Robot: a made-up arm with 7 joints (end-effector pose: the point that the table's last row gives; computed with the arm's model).
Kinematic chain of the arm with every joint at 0, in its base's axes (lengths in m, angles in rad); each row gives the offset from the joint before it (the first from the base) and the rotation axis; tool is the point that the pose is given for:
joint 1: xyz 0 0 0.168 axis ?
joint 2: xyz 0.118 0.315 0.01 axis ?
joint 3: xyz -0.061 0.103 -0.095 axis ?
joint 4: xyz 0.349 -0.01 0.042 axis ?
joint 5: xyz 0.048 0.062 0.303 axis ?
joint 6: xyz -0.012 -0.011 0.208 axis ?
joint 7: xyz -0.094 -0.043 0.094 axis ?
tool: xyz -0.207 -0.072 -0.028
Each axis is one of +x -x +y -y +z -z.
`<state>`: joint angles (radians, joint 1 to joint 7).
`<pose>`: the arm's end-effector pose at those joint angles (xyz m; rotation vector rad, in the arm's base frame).
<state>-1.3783 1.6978 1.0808 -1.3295 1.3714 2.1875 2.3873</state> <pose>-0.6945 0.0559 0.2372 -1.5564 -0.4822 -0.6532</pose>
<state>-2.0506 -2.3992 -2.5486 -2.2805 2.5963 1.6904 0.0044</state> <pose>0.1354 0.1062 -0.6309 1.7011 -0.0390 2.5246</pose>
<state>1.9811 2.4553 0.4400 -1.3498 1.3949 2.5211 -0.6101</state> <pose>0.1237 0.3429 -0.2838 -0.5570 -0.4171 -0.8584</pose>
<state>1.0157 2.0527 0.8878 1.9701 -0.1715 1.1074 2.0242</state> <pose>0.8056 0.1055 0.5943 0.3608 1.2351 -2.7171</pose>
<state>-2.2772 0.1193 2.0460 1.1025 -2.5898 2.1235 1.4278</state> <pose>-0.3422 0.3340 0.5287 -1.0426 -1.4542 1.0281</pose>
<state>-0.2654 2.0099 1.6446 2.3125 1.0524 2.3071 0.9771</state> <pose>0.7069 0.4646 -0.5564 0.4123 -1.2455 2.2908</pose>
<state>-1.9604 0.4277 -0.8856 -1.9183 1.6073 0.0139 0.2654</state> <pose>0.1632 -0.3363 -0.3076 1.6428 1.9928 0.1920</pose>
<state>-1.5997 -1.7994 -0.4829 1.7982 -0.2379 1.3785 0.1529</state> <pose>-0.0614 0.2024 0.4909 1.3030 0.4634 1.0680</pose>
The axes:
joint 1: -y
joint 2: -z
joint 3: +y
joint 4: -x
joint 5: +y
joint 6: +x
joint 7: -z

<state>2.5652 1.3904 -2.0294 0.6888 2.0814 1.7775 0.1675</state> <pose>-0.5070 1.1324 0.1332 -1.4454 0.8616 -0.9288</pose>
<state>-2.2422 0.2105 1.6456 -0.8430 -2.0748 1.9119 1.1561</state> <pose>-0.2830 0.4444 0.3616 -0.1417 0.9492 -2.4272</pose>
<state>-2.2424 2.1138 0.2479 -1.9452 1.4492 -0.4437 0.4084</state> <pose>0.0805 0.1508 0.8864 -0.0521 1.2273 -1.6759</pose>
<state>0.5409 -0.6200 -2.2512 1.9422 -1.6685 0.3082 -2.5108</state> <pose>-0.2533 0.6258 0.0750 -2.3742 0.7764 -0.9170</pose>
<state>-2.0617 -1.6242 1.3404 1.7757 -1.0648 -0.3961 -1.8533</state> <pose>0.0835 0.3093 0.6725 -0.4078 1.7670 -1.4228</pose>
